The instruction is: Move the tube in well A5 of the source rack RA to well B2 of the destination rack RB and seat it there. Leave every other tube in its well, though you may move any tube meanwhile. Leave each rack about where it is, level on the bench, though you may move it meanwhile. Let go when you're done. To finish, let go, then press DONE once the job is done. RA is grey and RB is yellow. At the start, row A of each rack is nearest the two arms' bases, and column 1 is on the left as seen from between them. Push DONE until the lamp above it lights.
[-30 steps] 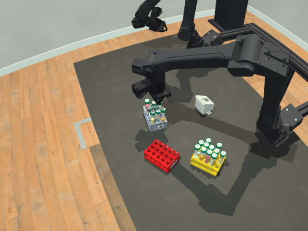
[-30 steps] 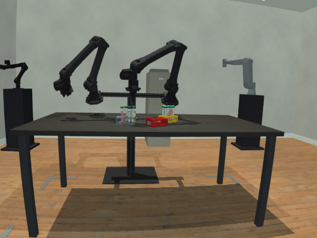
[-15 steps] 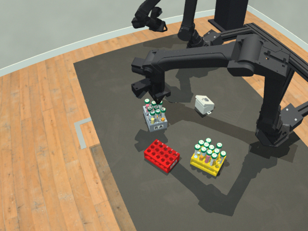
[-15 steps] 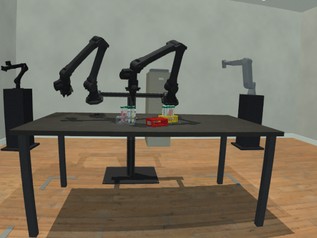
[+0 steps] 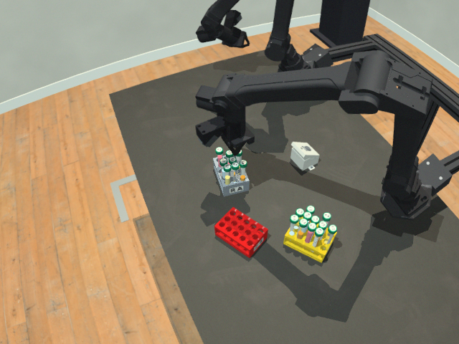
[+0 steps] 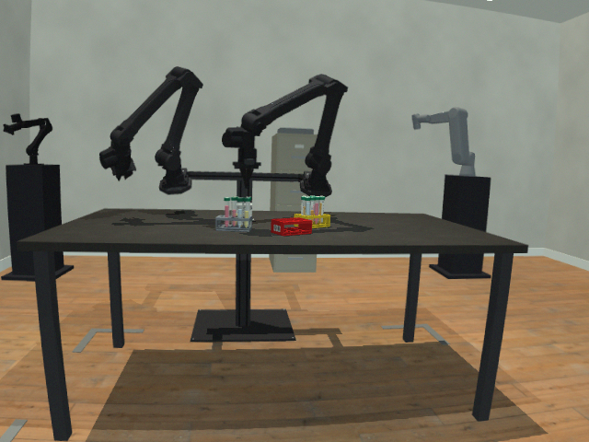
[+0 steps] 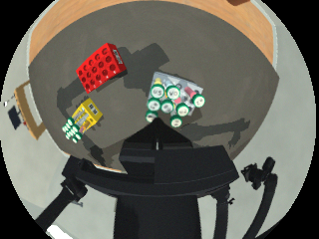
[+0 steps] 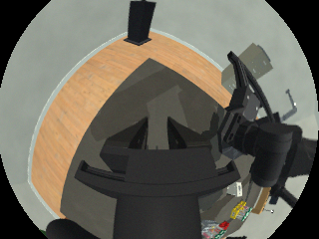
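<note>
Now: left hand 270 mm past the done box, 20 mm to the left of it and 120 mm above it. Round my left hand: red rack: 60 mm ahead, 170 mm to the left, 140 mm below; grey rack: 40 mm to the right, 140 mm below.
</note>
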